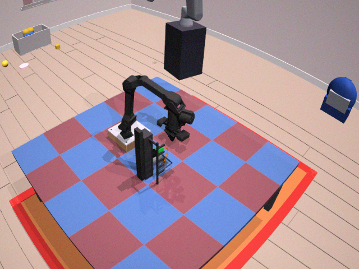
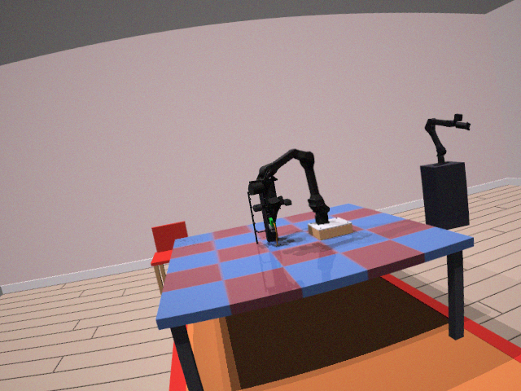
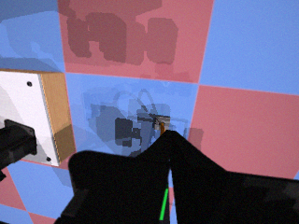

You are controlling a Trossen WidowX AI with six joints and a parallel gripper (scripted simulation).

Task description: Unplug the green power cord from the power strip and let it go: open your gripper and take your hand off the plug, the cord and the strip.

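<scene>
The green plug is 11 cm to the right of my gripper tip and 2 cm ahead of it. Also, from my gripper tip: thin black rack (16 cm to the right, 12 cm ahead, 1 cm above); then black power strip (19 cm to the right, 3 cm ahead, 1 cm above).
</scene>
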